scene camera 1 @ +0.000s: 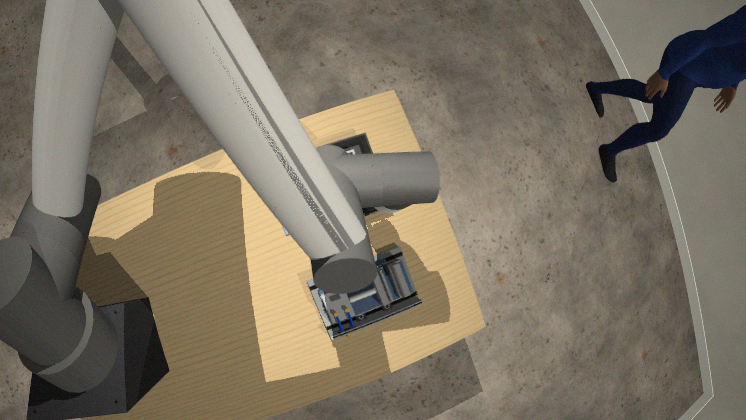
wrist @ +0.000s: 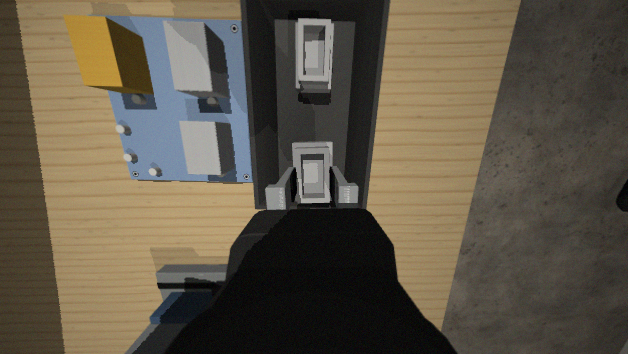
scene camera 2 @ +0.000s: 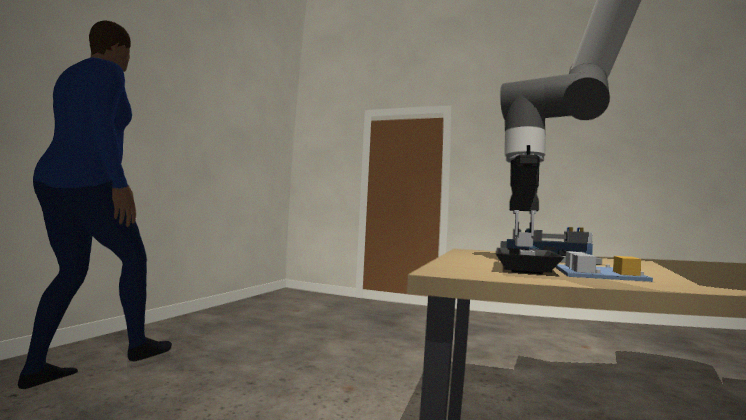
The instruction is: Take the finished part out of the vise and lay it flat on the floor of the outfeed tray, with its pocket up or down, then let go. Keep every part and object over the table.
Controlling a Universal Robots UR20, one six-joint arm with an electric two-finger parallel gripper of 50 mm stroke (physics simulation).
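Frame: origin at the arm's base, x ahead, y left, z up, level; metres.
Where they show: gripper, fingertip midpoint: (wrist: 313,177) (scene camera 2: 523,235); arm's base, origin of the base link: (scene camera 1: 81,349).
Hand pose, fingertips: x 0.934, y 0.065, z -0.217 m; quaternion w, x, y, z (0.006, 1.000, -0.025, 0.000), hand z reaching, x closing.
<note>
Each offset is from my fingertips to the top centre of the thing.
My gripper (scene camera 2: 524,227) (wrist: 313,177) points down and is shut on the finished part @(0.000 m ahead, 0.003 m left, 0.008 m up) (scene camera 2: 524,239) (wrist: 312,150), a light grey block gripped by its two long sides. The part is level, with its pocket up. It hangs above the near end of the dark outfeed tray (scene camera 1: 360,138) (scene camera 2: 528,264) (wrist: 368,100), at about rim height or a little higher; its exact gap to the floor is hidden. Another grey pocketed part @(0.009 m ahead, 0.118 m left, 0.033 m down) (scene camera 2: 527,252) (wrist: 314,78) lies pocket up at the tray's far end in the wrist view. The vise @(0.118 m back, 0.259 m right, 0.019 m up) (scene camera 1: 386,307) (scene camera 2: 563,246) (wrist: 192,275) stands behind, partly hidden by the arm and gripper.
A blue plate @(0.163 m back, 0.083 m left, 0.072 m down) (scene camera 2: 600,272) (wrist: 160,125) beside the tray carries a yellow block @(0.207 m back, 0.133 m left, 0.036 m down) (scene camera 2: 626,266) (wrist: 100,55), two grey blocks @(0.116 m back, 0.123 m left, 0.036 m down) (wrist: 187,60) and small pins. The table edge runs along the tray's other side. A person in blue (scene camera 1: 694,62) (scene camera 2: 88,125) stands on the floor beyond the table.
</note>
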